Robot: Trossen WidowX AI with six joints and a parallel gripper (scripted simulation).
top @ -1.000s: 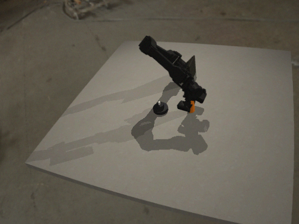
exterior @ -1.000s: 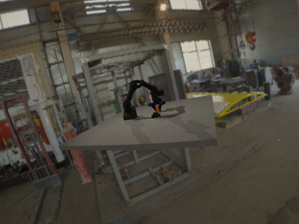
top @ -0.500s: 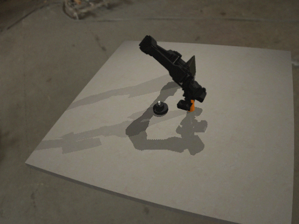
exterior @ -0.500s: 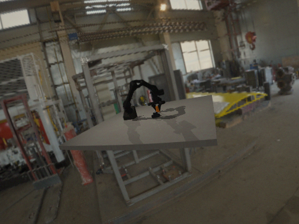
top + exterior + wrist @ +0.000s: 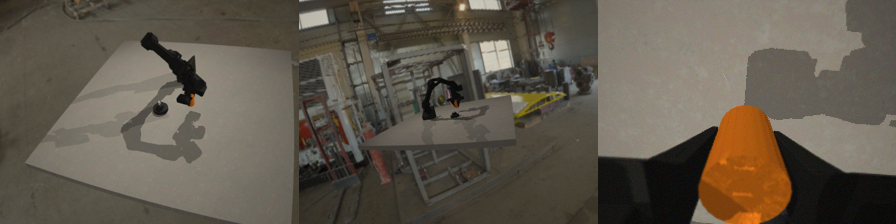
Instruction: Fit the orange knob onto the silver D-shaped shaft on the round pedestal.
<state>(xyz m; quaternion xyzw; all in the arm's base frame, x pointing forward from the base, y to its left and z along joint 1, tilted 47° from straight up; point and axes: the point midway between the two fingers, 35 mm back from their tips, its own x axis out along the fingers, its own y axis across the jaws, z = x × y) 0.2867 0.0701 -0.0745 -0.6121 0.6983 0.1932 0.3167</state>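
Now: the round pedestal 2 cm ahead of my gripper tip, 17 cm to the right of it and 3 cm below it. Round my gripper tip: orange knob 4 cm above.
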